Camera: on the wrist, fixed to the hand. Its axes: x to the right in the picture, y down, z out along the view.
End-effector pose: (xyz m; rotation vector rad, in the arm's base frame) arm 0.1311 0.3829 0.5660 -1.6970 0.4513 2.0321
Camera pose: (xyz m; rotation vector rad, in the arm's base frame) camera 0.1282 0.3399 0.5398 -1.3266 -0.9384 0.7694
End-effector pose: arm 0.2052 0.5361 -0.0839 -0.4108 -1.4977 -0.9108
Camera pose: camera 0.2466 0.5365 -0.0551 0.8723 -1.4950 -2.3048
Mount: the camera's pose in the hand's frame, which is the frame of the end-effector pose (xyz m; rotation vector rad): 0.0205 0.0388 -0.0249 -0.2323 0.0569 -1.6392
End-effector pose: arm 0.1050 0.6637 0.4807 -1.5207 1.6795 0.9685
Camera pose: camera 0.0644 0.6337 0.4791 -2.2723 -0.0491 0.1506
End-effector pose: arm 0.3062 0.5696 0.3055 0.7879 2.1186 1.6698
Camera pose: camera 0.2842 0.5688 0.3509 -0.9166 1.5348 0.8523
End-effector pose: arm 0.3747 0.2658 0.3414 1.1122 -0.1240 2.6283
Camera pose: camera 0.3326 0.2380 0.3398 0.5451 0.3461 1.1099
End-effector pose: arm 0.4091 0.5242 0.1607 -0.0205 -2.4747 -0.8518
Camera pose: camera 0.4099 0.5379 0.2093 -1.9768 1.7985 1.5277
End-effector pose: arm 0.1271 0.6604 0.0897 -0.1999 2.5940 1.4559
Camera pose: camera 0.0977 0.6584 0.1306 -1.7824 1.2497 0.9159
